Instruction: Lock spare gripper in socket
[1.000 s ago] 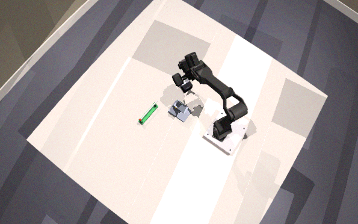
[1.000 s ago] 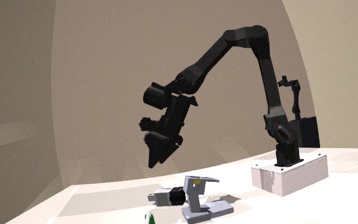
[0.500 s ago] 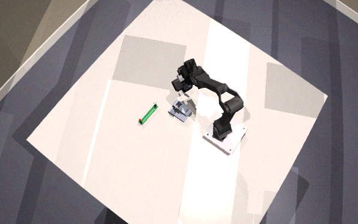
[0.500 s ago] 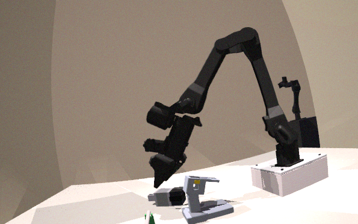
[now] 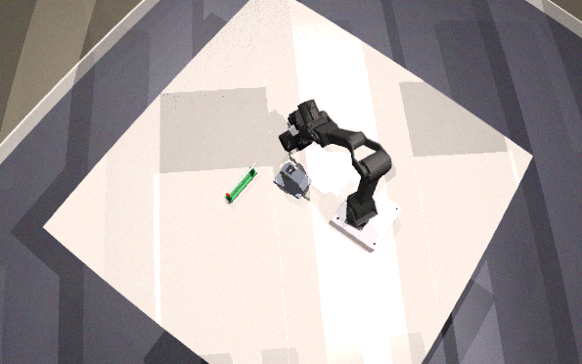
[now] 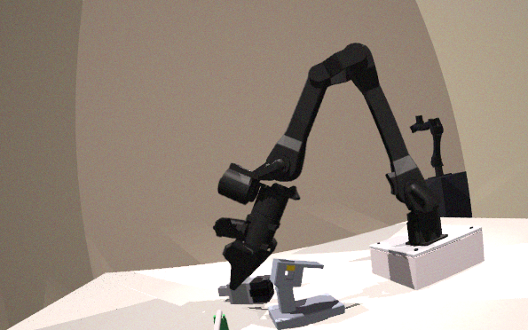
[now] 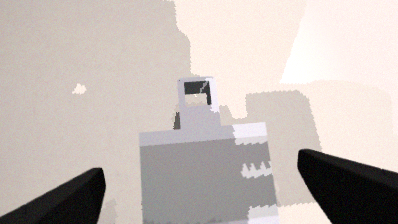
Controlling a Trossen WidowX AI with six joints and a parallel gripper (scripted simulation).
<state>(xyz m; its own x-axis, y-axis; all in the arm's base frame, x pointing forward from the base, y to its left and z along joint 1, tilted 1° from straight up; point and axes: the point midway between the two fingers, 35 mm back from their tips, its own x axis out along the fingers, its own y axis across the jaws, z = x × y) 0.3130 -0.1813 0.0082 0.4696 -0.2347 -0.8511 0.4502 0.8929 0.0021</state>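
Now: the spare gripper 10 mm behind my gripper tip and 20 mm below it. From my gripper tip the other things lie so: green stand 70 mm ahead, 270 mm to the left, 10 mm below; grey mount 70 mm behind, 170 mm to the left, 10 mm above.
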